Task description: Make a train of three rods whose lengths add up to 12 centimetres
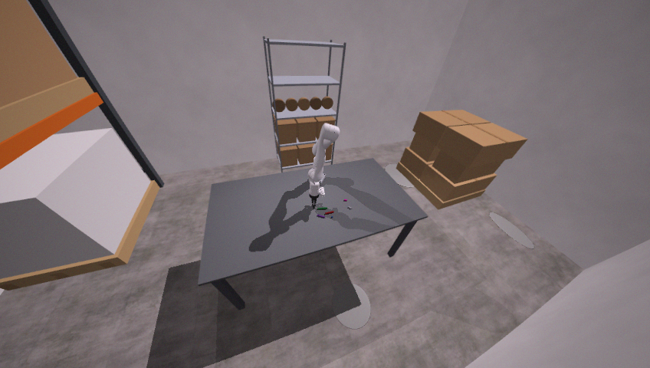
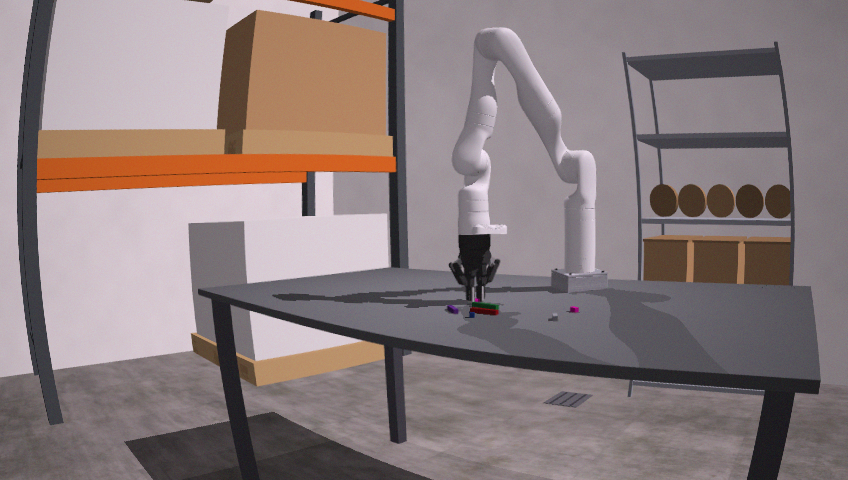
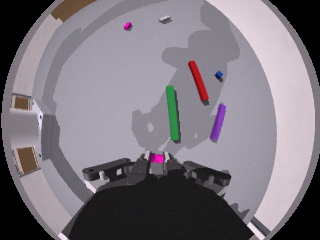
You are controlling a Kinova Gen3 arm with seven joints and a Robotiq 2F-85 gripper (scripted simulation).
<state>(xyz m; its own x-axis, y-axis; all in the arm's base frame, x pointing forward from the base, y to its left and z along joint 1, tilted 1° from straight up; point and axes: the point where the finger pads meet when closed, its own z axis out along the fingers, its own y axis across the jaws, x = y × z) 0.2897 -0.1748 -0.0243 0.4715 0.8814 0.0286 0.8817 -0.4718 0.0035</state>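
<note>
Now: hand 26 cm to the right of the grey rod, 14 cm short of it and 2 cm above it. The rest, counted from my hand: red rod: 11 cm ahead, 8 cm to the left, 2 cm below; purple rod: 12 cm ahead, 2 cm below, 1 cm to the left; green rod: 5 cm to the left, 5 cm ahead, 2 cm below.
</note>
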